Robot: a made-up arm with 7 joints. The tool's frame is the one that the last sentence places. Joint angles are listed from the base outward.
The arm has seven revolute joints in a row. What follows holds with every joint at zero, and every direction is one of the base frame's.
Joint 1 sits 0.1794 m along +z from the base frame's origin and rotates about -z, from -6.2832 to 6.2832 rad.
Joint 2 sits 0.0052 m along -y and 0.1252 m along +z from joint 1 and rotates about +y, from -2.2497 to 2.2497 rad.
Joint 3 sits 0.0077 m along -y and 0.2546 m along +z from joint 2 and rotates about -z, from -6.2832 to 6.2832 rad.
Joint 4 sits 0.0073 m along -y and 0.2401 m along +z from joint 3 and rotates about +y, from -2.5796 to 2.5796 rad.
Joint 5 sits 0.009 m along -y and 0.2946 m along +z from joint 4 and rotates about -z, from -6.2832 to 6.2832 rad.
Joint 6 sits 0.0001 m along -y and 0.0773 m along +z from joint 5 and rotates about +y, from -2.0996 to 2.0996 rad.
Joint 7 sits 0.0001 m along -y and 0.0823 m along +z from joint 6 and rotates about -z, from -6.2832 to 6.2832 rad.
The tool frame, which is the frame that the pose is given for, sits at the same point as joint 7; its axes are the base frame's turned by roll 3.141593, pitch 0 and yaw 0 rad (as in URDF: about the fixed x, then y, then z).
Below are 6 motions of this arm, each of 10 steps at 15 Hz.
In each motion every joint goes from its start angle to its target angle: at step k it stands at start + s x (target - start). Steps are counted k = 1, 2, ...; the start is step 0. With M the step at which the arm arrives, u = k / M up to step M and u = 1 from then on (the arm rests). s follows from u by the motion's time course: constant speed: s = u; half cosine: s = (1 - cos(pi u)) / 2; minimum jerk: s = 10 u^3 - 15 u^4 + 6 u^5.
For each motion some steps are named. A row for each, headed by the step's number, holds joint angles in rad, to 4 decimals.
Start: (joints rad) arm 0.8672 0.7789 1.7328 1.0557 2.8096 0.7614 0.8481
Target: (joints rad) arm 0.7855 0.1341 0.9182 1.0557 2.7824 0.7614 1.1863
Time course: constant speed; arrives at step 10
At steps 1, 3, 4, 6, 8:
1: 0.8590 0.7144 1.6513 1.0557 2.8069 0.7614 0.8819
3: 0.8427 0.5855 1.4884 1.0557 2.8014 0.7614 0.9496
4: 0.8345 0.5210 1.4070 1.0557 2.7987 0.7614 0.9834
6: 0.8182 0.3920 1.2440 1.0557 2.7933 0.7614 1.0510
8: 0.8018 0.2631 1.0811 1.0557 2.7878 0.7614 1.1187

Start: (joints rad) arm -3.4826 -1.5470 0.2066 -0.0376 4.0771 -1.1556 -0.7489
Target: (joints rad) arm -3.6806 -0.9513 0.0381 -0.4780 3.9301 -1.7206 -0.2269
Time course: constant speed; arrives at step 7
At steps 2, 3, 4, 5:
2: -3.5392 -1.3768 0.1585 -0.1634 4.0351 -1.3170 -0.5998
3: -3.5675 -1.2917 0.1344 -0.2263 4.0141 -1.3977 -0.5252
4: -3.5957 -1.2066 0.1103 -0.2893 3.9931 -1.4785 -0.4506
5: -3.6240 -1.1215 0.0862 -0.3522 3.9721 -1.5592 -0.3760

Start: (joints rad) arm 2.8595 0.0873 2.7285 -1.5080 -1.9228 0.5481 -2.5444
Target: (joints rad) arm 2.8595 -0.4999 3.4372 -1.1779 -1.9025 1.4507 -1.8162
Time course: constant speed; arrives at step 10
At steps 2, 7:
2: 2.8595 -0.0301 2.8702 -1.4420 -1.9187 0.7286 -2.3988
7: 2.8595 -0.3237 3.2246 -1.2769 -1.9086 1.1799 -2.0347

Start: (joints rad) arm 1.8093 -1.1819 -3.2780 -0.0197 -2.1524 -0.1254 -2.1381
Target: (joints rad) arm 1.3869 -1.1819 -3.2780 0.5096 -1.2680 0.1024 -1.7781
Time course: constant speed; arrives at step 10
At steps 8, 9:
8: 1.4714 -1.1819 -3.2780 0.4037 -1.4449 0.0568 -1.8501
9: 1.4291 -1.1819 -3.2780 0.4567 -1.3564 0.0796 -1.8141

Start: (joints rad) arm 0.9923 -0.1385 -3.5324 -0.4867 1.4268 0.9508 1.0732
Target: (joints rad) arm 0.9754 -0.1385 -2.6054 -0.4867 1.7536 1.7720 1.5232
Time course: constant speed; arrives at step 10
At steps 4, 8, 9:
4: 0.9855 -0.1385 -3.1616 -0.4867 1.5575 1.2793 1.2532
8: 0.9788 -0.1385 -2.7908 -0.4867 1.6882 1.6078 1.4332
9: 0.9771 -0.1385 -2.6981 -0.4867 1.7209 1.6899 1.4782

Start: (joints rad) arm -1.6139 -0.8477 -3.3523 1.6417 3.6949 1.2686 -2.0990
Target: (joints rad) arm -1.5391 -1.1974 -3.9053 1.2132 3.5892 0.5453 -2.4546
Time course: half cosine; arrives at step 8
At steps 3, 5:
3: -1.5908 -0.9556 -3.5230 1.5094 3.6623 1.0453 -2.2088
5: -1.5622 -1.0895 -3.7346 1.3455 3.6218 0.7686 -2.3448

